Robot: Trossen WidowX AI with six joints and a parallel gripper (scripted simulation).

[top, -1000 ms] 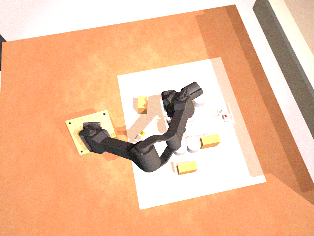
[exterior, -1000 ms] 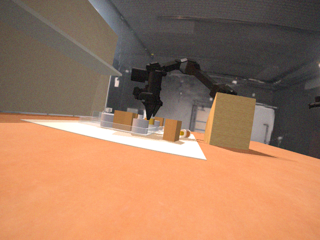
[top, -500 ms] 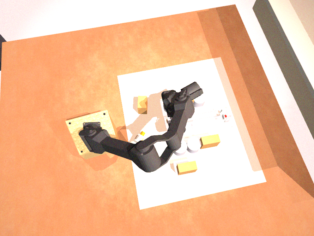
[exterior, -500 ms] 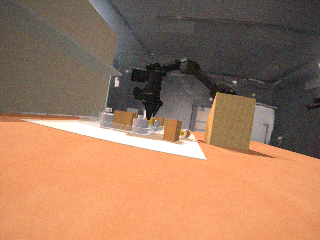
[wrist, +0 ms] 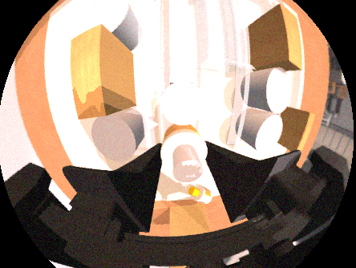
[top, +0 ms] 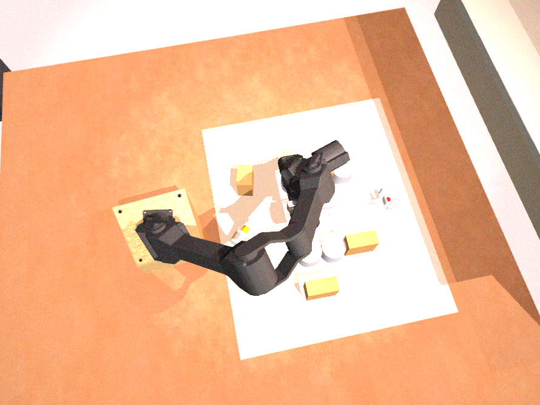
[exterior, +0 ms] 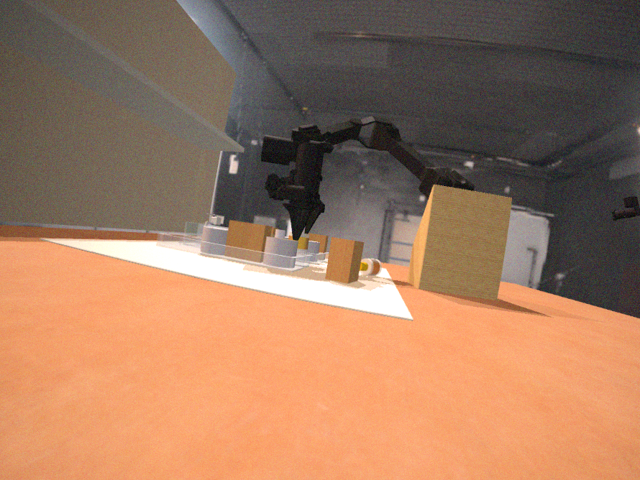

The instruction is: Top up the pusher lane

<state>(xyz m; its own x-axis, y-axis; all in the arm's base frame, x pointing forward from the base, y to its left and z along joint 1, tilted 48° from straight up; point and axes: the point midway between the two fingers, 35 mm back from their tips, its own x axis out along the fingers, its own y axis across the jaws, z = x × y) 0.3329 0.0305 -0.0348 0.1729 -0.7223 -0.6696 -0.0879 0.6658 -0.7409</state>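
Right now the orange-brown block is 120 mm behind my gripper tip, 90 mm to the left of it and 20 mm below it. The rest, counted from my gripper tip: red dot: 230 mm ahead, 20 mm to the right, 20 mm above; clear sprung lane: 150 mm ahead, 10 mm to the right, 30 mm below.
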